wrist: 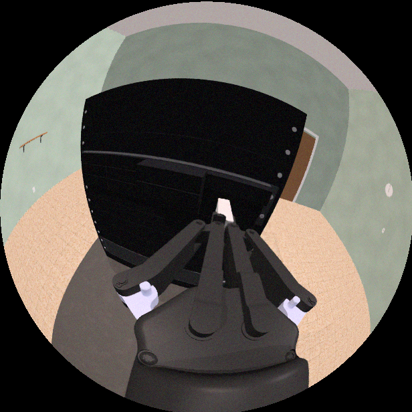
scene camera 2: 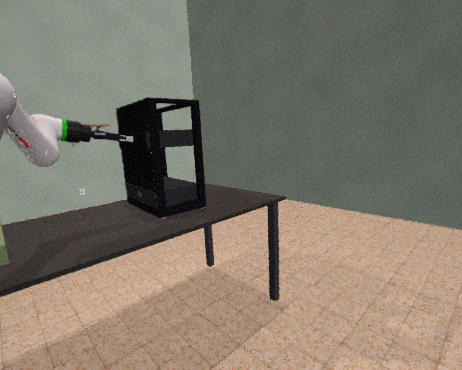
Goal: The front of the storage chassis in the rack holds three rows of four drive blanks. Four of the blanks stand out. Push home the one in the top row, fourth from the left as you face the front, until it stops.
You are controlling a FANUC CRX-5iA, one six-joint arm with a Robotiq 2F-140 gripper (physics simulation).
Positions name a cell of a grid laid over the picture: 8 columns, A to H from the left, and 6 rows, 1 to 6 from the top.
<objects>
A black rack shows in the wrist view (D3) and in scene camera 2 (C4).
</objects>
